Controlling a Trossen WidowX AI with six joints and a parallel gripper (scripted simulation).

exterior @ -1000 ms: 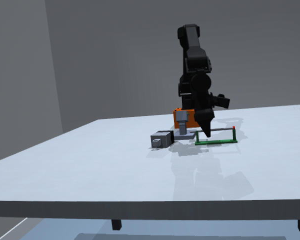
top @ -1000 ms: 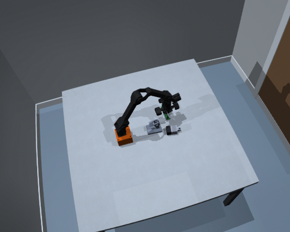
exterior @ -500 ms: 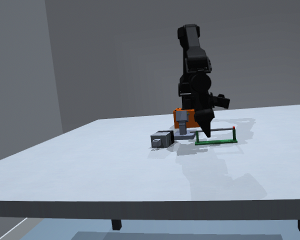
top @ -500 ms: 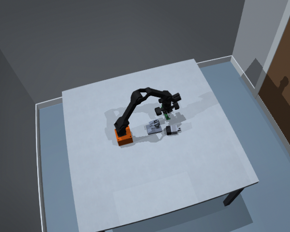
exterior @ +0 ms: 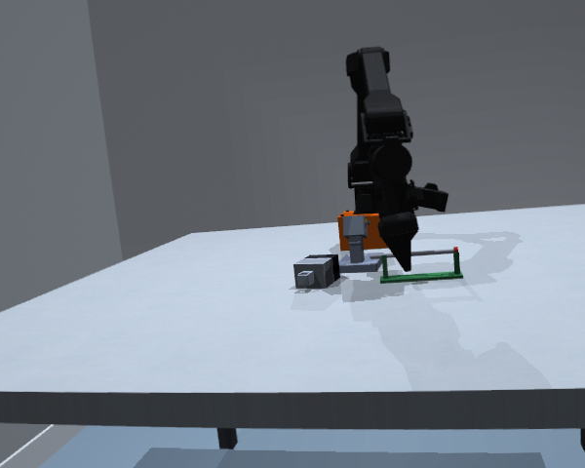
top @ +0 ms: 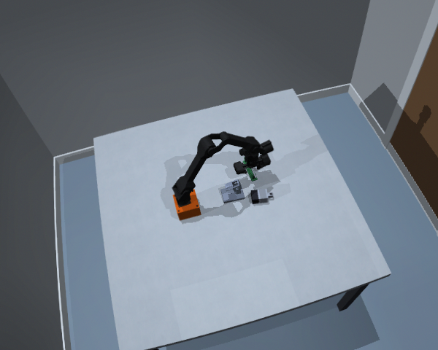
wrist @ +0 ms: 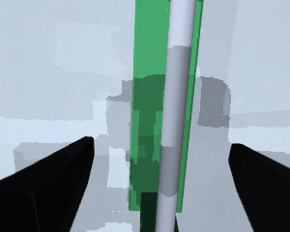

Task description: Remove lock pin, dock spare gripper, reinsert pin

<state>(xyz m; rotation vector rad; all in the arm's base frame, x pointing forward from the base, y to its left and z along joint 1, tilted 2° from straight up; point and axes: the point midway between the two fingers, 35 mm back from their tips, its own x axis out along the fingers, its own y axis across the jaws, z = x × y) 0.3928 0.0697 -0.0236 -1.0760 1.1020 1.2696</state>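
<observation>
Now: the green rack 20 mm to the left of my gripper tip. The rest, counted from my gripper tip: grey mount: 130 mm behind, 90 mm to the right, 30 mm above; dark spare gripper: 10 mm behind, 160 mm to the right.
</observation>
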